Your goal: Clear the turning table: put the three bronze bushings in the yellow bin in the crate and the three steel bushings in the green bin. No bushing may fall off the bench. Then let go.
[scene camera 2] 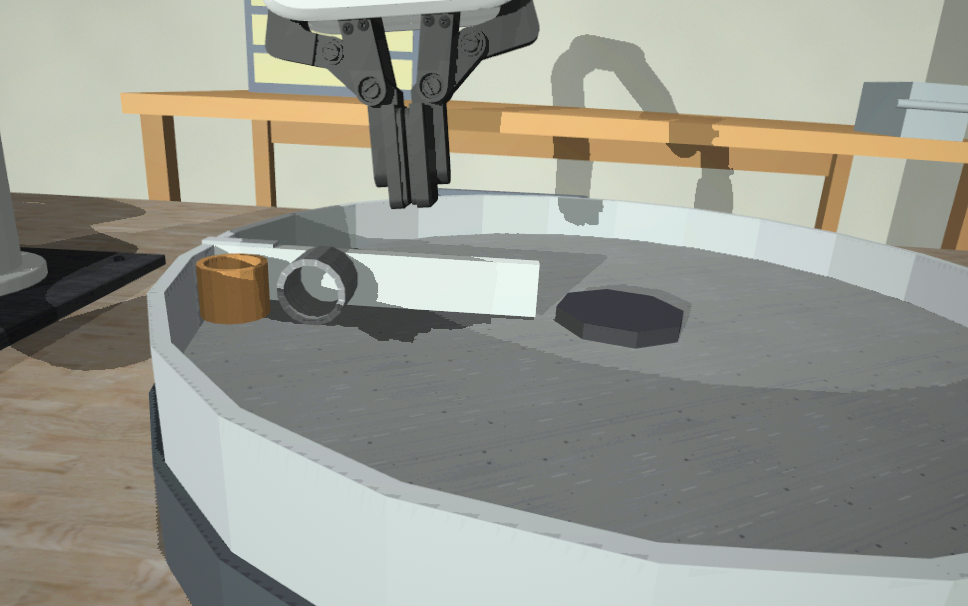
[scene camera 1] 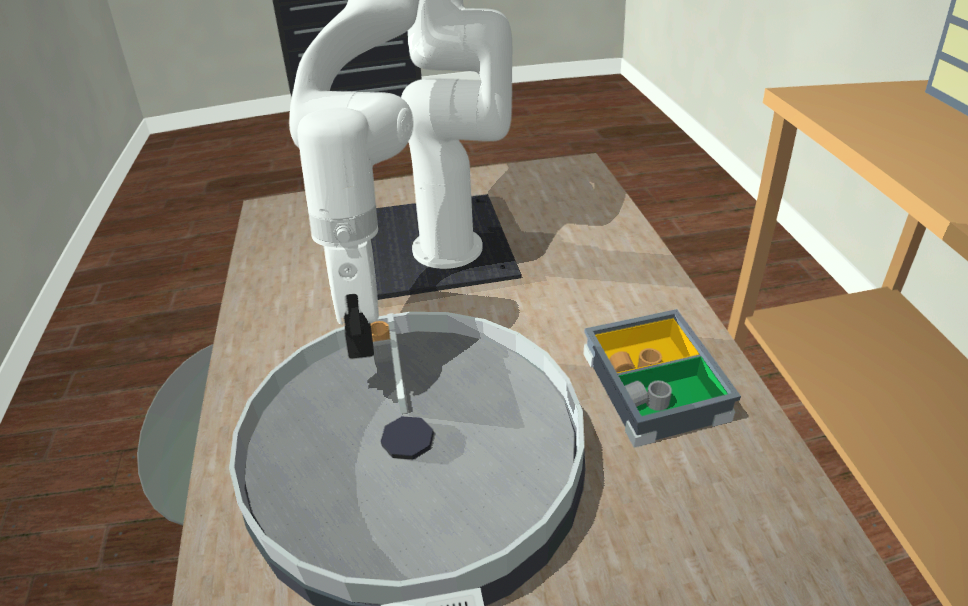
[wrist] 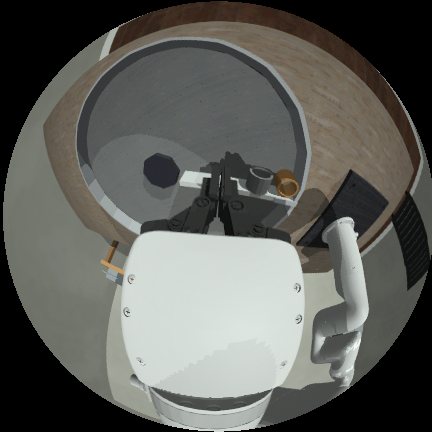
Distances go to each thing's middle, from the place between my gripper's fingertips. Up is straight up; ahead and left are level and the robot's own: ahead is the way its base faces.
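Labels:
I see the crate (scene camera 1: 702,395) 100 mm ahead of my hand, 380 mm to the left of it and 90 mm below it. Then there is the turning table (scene camera 2: 525,393): my gripper is 70 mm above it, 120 mm short of it and 20 mm to the right of it. Going by their middles, the turning table is the nearest to my gripper of the things named here.

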